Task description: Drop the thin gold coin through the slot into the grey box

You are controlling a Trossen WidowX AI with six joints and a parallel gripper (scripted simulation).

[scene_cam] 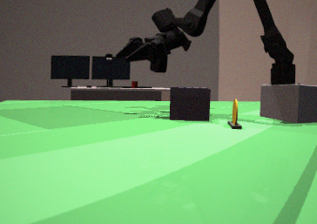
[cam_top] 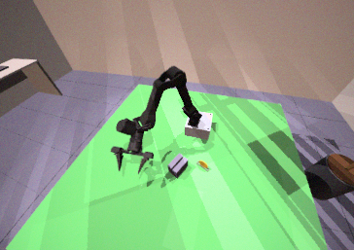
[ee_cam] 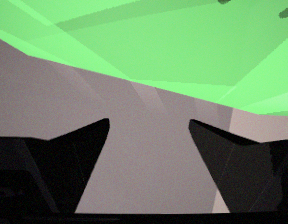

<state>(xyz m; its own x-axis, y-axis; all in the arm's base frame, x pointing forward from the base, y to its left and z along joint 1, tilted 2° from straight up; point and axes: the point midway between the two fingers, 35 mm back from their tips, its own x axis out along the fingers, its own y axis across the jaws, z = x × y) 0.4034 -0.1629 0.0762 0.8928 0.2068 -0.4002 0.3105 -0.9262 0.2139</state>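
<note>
My gripper tip is 220 mm past the coin, 290 mm to the right of it and 120 mm above it.
</note>
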